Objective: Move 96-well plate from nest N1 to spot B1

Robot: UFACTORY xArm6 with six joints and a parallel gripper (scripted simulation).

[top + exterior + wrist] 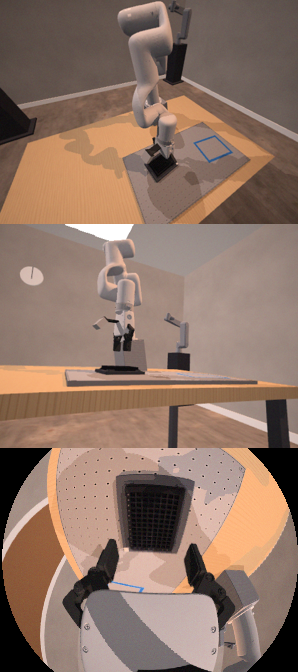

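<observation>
My hand is 80 mm above the black 96-well plate. The rest, counted from my hand: dark plate nest N1: 90 mm below.
</observation>
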